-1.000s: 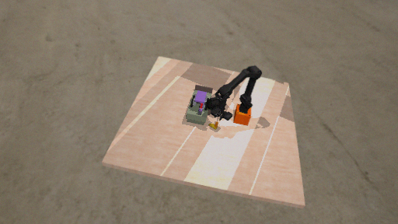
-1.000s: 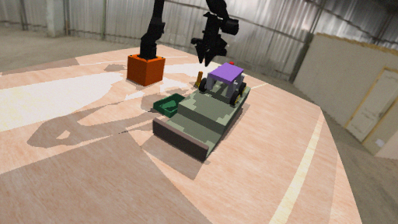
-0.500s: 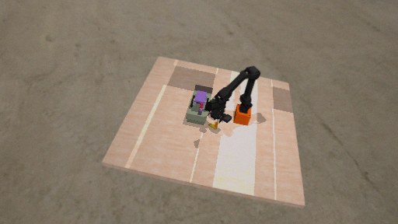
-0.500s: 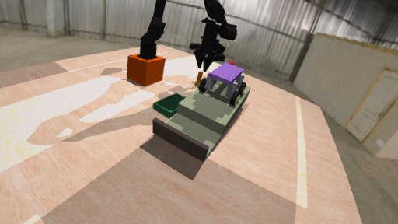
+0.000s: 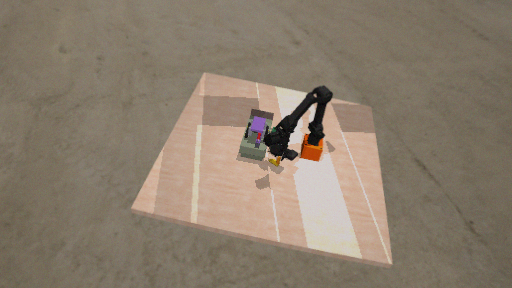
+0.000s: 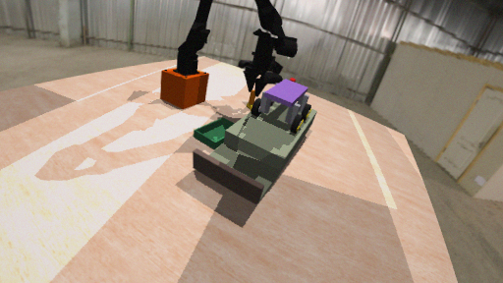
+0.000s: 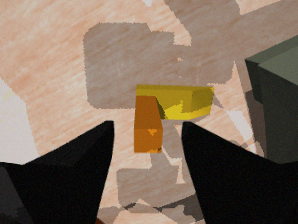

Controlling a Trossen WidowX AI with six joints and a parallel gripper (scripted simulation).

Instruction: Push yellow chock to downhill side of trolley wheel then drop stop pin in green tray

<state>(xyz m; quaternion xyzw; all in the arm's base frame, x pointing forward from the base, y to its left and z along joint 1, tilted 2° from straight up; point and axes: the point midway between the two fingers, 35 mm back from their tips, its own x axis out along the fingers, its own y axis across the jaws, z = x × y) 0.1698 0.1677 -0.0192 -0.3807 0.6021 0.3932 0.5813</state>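
Right now my gripper tip is 20 mm short of the yellow chock, 10 mm to the left of it and 30 mm above it. Round my gripper tip: stop pin 140 mm ahead, 30 mm to the right, 70 mm above; dark raised lip 190 mm ahead, 380 mm to the right, 20 mm below; trolley 170 mm ahead, 130 mm to the right, 60 mm above.
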